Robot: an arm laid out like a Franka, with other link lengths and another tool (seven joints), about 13 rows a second.
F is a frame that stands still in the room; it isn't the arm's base.
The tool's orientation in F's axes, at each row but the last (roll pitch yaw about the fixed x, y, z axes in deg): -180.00 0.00 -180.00; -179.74 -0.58 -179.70; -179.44 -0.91 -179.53; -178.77 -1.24 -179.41; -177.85 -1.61 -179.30; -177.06 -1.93 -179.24; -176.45 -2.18 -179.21; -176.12 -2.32 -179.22
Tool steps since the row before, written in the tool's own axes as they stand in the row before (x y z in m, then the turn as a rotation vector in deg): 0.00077 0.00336 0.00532 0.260 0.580 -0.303; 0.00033 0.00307 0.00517 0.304 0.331 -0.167; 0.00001 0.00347 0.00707 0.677 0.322 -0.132; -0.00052 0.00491 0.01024 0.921 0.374 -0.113; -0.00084 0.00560 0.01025 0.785 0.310 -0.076; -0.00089 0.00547 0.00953 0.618 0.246 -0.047; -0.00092 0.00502 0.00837 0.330 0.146 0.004; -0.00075 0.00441 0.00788 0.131 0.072 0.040
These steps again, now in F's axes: -0.00077 0.00336 -0.00532 -0.260 0.580 0.303; -0.00040 0.00304 -0.00518 -0.304 0.330 0.169; -0.00015 0.00340 -0.00710 -0.677 0.318 0.140; 0.00025 0.00469 -0.01035 -0.922 0.367 0.125; 0.00048 0.00522 -0.01047 -0.787 0.303 0.086; 0.00049 0.00498 -0.00982 -0.620 0.240 0.055; 0.00053 0.00450 -0.00869 -0.332 0.141 0.000; 0.00037 0.00387 -0.00818 -0.134 0.067 -0.039
